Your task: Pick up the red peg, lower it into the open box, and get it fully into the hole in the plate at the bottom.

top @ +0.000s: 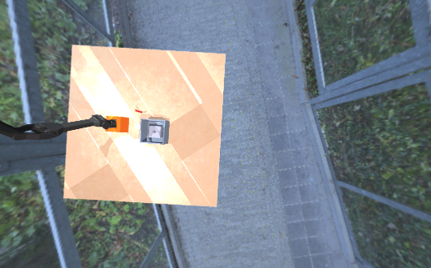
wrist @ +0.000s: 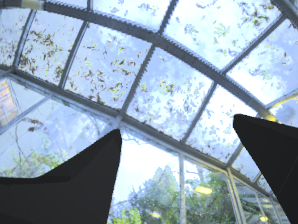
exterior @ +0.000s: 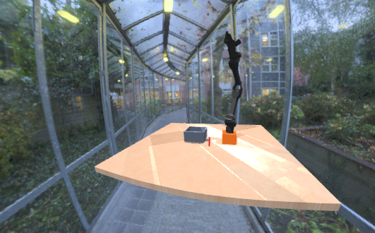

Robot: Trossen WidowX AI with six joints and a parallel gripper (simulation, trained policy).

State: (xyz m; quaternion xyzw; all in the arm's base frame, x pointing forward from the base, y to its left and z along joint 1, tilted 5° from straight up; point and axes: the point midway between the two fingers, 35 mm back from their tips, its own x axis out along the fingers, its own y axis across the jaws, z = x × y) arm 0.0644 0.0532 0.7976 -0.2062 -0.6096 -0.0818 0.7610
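Now: gripper tip 890 mm above the red peg, 180 mm short of it and 60 mm to the right of it. Round my gripper tip: grey box (900 mm below, 300 mm ahead, 120 mm to the right); then pale plate (880 mm below, 300 mm ahead, 120 mm to the right).
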